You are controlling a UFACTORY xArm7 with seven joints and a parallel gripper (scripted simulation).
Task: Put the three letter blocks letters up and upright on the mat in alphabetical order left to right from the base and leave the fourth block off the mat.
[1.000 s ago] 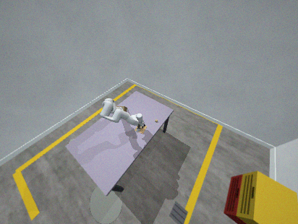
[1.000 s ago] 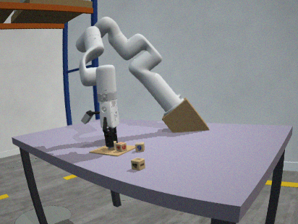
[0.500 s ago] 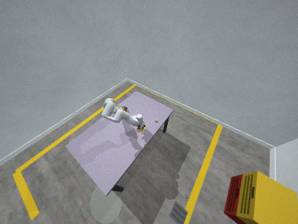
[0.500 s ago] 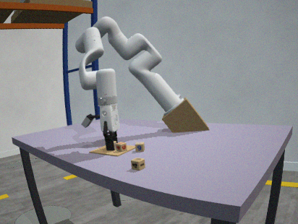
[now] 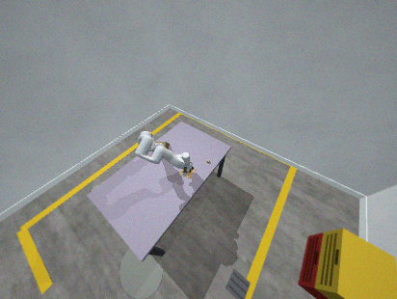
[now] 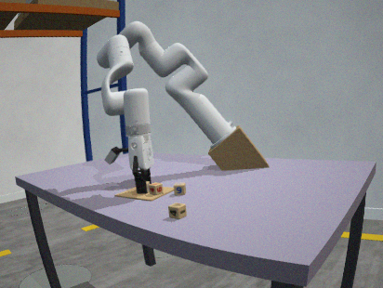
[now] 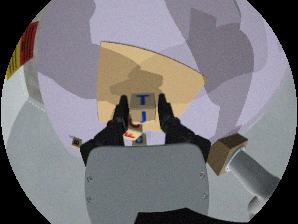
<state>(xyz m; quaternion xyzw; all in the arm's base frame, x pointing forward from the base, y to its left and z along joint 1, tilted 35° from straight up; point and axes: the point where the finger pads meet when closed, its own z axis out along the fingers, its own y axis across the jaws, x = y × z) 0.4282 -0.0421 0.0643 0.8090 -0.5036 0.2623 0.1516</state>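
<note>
My gripper is now 2 cm above the tan mat.
</note>
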